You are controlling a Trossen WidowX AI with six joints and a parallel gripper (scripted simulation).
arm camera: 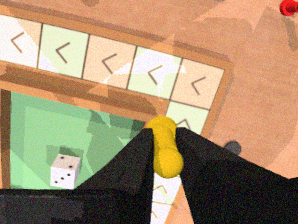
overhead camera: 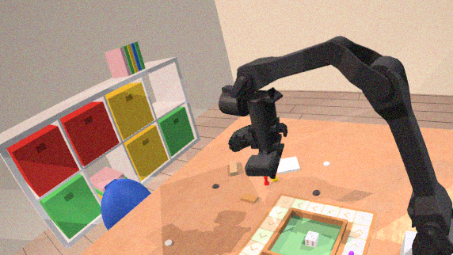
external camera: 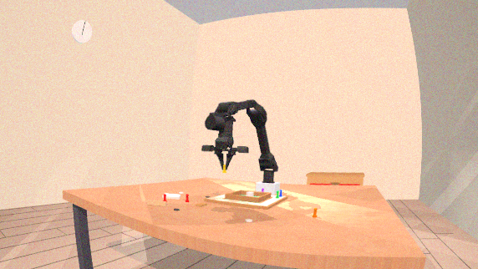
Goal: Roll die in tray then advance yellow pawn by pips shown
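The white die is 12 cm behind my gripper tip, 8 cm to the left of it and 11 cm below it. Round my gripper tip: yellow pawn: 1 cm above; green-lined tray: 10 cm behind, 8 cm to the left, 13 cm below; purple pawn: 21 cm behind, 11 cm to the left, 11 cm below.
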